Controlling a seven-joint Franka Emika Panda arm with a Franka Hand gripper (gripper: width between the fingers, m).
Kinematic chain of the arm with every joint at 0, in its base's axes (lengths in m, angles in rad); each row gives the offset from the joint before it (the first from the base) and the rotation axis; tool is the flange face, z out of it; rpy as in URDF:
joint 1: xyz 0 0 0.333 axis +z
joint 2: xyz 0 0 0 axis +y
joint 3: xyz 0 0 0.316 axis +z
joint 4: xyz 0.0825 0 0 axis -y
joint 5: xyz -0.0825 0 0.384 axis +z
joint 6: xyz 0 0 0 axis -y
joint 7: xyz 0.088 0 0 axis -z
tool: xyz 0 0 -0.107 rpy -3.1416 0 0
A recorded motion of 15 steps. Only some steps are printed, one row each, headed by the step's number.
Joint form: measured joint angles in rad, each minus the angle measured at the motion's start. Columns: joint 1, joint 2, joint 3, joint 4, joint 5, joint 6, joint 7.
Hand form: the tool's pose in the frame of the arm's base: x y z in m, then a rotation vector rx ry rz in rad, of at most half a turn. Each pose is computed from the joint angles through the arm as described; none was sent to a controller.
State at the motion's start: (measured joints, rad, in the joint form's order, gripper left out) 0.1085 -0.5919 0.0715 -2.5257 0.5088 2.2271 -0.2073
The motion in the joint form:
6: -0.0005 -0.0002 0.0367 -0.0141 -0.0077 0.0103 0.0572
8: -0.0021 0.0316 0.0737 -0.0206 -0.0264 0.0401 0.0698
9: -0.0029 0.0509 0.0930 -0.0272 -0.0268 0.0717 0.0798
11: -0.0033 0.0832 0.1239 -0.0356 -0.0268 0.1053 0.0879
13: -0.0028 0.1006 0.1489 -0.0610 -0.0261 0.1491 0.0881
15: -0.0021 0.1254 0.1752 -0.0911 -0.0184 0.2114 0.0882
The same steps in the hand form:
6: 0.3837 0.1018 0.5004 -2.7303 -0.1384 -0.3873
8: 0.3868 0.1148 0.4861 -2.7670 -0.1636 -0.3713
9: 0.3893 0.1210 0.4777 -2.7782 -0.1598 -0.3751
11: 0.3916 0.1320 0.4628 -2.7958 -0.1714 -0.3603
13: 0.3898 0.1385 0.4469 -2.8127 -0.1837 -0.3606
15: 0.3884 0.1441 0.4280 -2.8267 -0.1856 -0.3696

